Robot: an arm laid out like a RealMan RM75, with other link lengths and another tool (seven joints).
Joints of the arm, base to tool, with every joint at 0 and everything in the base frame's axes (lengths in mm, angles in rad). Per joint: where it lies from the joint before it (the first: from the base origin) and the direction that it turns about. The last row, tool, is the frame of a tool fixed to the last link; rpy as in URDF.
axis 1: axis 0 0 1 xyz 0 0 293.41
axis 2: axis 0 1 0 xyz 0 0 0
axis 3: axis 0 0 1 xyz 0 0 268.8
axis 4: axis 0 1 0 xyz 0 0 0
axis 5: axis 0 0 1 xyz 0 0 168
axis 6: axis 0 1 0 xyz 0 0 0
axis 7: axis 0 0 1 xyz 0 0 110.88
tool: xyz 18 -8 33 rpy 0.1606 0 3.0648
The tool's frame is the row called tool.
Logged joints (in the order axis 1, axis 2, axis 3, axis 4, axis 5, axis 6, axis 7), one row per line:
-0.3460 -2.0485 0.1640 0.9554 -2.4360 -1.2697 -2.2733
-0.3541 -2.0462 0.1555 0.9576 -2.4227 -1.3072 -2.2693
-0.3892 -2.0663 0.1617 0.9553 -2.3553 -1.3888 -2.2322
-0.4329 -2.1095 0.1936 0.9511 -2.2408 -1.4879 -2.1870
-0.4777 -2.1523 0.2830 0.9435 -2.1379 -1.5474 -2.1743
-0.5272 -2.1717 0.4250 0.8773 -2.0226 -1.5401 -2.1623
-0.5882 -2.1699 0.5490 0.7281 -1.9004 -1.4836 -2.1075
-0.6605 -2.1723 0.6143 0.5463 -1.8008 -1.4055 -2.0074
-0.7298 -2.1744 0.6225 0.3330 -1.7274 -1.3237 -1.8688
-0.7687 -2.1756 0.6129 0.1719 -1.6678 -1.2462 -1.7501
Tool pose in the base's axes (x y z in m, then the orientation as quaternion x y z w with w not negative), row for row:
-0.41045 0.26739 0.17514 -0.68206 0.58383 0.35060 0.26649
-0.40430 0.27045 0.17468 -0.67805 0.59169 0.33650 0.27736
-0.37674 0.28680 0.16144 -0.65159 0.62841 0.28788 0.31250
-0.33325 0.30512 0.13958 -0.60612 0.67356 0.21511 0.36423
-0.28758 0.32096 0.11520 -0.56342 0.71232 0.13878 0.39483
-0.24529 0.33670 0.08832 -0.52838 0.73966 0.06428 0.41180
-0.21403 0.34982 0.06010 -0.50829 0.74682 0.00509 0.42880
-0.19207 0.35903 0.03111 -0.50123 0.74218 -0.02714 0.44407
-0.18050 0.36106 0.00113 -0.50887 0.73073 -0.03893 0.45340
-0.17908 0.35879 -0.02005 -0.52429 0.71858 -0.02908 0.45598
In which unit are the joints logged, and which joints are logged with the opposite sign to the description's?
The joints are logged in radians. Opposite sign: axis 5, axis 6.
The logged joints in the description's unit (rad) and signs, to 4 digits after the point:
-0.3460 -2.0485 0.1640 0.9554 2.4360 1.2697 -2.2733
-0.3541 -2.0462 0.1555 0.9576 2.4227 1.3072 -2.2693
-0.3892 -2.0663 0.1617 0.9553 2.3553 1.3888 -2.2322
-0.4329 -2.1095 0.1936 0.9511 2.2408 1.4879 -2.1870
-0.4777 -2.1523 0.2830 0.9435 2.1379 1.5474 -2.1743
-0.5272 -2.1717 0.4250 0.8773 2.0226 1.5401 -2.1623
-0.5882 -2.1699 0.5490 0.7281 1.9004 1.4836 -2.1075
-0.6605 -2.1723 0.6143 0.5463 1.8008 1.4055 -2.0074
-0.7298 -2.1744 0.6225 0.3330 1.7274 1.3237 -1.8688
-0.7687 -2.1756 0.6129 0.1719 1.6678 1.2462 -1.7501

